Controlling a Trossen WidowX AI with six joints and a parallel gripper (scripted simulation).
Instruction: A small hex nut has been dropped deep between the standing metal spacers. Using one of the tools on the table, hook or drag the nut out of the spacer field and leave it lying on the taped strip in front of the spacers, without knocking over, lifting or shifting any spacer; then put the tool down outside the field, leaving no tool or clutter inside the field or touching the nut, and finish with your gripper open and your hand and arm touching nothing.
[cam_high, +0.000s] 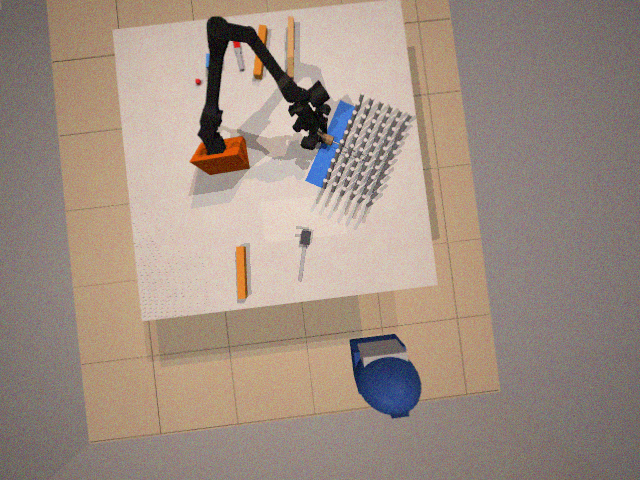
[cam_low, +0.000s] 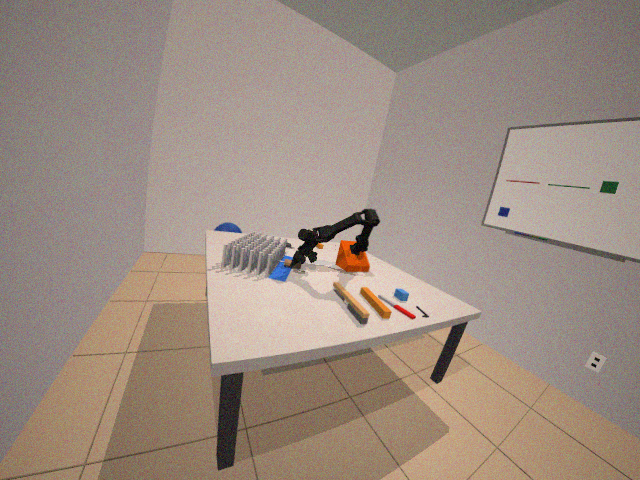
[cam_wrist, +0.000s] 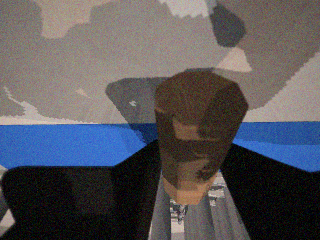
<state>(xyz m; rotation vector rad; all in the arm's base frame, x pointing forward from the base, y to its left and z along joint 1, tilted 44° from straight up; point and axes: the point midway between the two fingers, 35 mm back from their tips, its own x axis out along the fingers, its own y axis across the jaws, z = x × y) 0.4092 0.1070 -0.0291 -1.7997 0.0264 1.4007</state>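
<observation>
Now: gripper tip 30 mm short of the blue taped strip, 20 mm to the left of it and 20 mm above it. Round my gripper tip: blue block: 450 mm behind, 380 mm to the left; red tool: 340 mm behind, 440 mm to the left, 10 mm below; thin hook tool: 90 mm ahead, 50 mm to the right.
</observation>
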